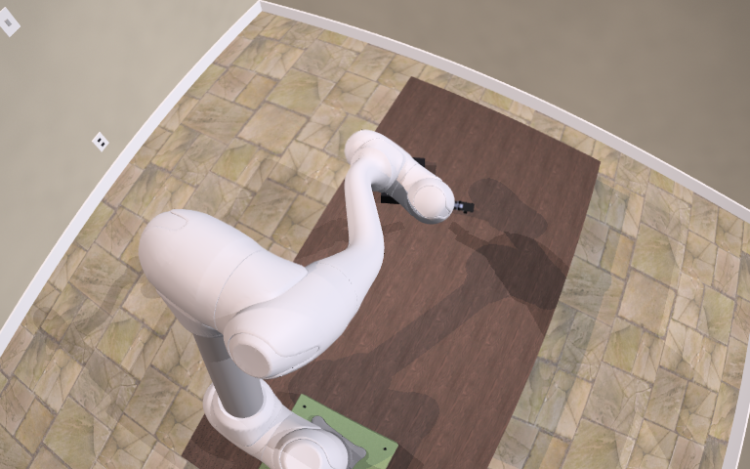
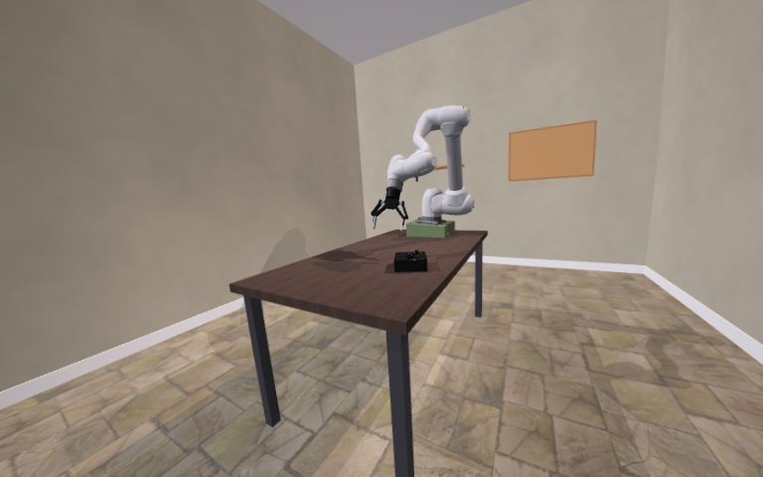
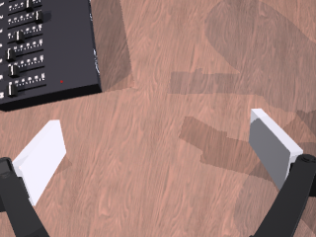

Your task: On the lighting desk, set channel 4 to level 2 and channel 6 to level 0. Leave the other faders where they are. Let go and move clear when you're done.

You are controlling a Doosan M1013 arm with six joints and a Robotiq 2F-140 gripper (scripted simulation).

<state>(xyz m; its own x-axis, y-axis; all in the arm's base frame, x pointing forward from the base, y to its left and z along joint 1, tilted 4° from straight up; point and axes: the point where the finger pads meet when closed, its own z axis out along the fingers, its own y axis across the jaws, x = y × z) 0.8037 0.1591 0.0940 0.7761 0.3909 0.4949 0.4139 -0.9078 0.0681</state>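
Now: the channel 4 fader cap 190 mm to the left of my hand, 110 mm below it and 60 mm ahead of it. From my hand the other things lie so: channel 5 fader cap 190 mm to the left, 110 mm below, 30 mm ahead; then channel 6 fader cap 180 mm to the left, 110 mm below, 10 mm ahead.
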